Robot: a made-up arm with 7 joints.
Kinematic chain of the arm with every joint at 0, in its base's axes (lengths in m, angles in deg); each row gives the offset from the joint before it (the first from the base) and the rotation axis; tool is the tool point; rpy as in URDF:
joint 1: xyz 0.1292 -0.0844 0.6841 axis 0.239 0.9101 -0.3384
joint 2: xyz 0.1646 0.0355 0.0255 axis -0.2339 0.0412 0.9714
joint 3: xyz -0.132 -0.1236 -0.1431 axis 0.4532 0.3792 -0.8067
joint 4: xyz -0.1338 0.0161 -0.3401 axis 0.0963 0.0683 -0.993
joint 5: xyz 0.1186 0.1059 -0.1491 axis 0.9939 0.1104 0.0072
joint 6: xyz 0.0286 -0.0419 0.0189 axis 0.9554 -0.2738 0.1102
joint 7: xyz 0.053 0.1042 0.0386 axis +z
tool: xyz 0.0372 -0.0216 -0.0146 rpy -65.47 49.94 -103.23
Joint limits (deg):
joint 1: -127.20..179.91
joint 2: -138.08..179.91
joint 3: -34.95..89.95
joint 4: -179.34..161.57
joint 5: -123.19..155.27
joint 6: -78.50..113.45
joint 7: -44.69..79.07
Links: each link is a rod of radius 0.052 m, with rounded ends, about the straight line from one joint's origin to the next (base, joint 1, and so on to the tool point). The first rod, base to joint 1, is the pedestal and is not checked.
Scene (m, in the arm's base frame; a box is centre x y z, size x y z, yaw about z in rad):
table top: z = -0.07
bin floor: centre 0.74 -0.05 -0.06 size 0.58 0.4 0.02 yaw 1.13
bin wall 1: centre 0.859 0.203 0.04 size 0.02 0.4 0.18 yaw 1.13
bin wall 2: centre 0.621 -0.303 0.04 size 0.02 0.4 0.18 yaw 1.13
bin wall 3: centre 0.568 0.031 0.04 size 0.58 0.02 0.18 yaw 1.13
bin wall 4: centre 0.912 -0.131 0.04 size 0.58 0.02 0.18 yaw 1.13
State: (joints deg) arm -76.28 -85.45 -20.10 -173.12 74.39 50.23 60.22
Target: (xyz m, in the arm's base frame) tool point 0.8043 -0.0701 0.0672
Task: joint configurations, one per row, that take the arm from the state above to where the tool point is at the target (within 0.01 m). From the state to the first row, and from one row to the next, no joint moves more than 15 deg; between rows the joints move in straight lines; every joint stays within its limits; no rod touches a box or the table.
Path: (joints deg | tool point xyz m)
1: -63.17 -90.71 -9.23 -168.84 75.61 52.81 60.91 | 0.5805 0.5175 0.3624
2: -50.05 -95.97 1.65 -164.56 76.83 55.39 61.61 | 0.6026 0.5591 0.4504
3: -36.94 -101.22 12.52 -160.27 78.06 57.97 62.30 | 0.6746 0.5313 0.5276
4: -23.83 -106.48 23.40 -155.99 79.28 60.55 62.99 | 0.7674 0.4352 0.5598
5: -10.71 -111.74 34.27 -151.71 80.50 63.13 63.69 | 0.8421 0.2857 0.5305
6: 2.40 -117.00 45.15 -147.43 81.72 65.71 64.38 | 0.8620 0.1075 0.4459
7: 15.51 -122.25 56.02 -143.15 82.94 68.29 65.07 | 0.8043 -0.0700 0.3303
8: 20.17 -130.17 47.37 -149.22 96.52 74.57 61.43 | 0.8160 -0.0793 0.2023
9: 24.82 -138.08 38.72 -155.29 110.09 80.86 57.79 | 0.8043 -0.0701 0.0672

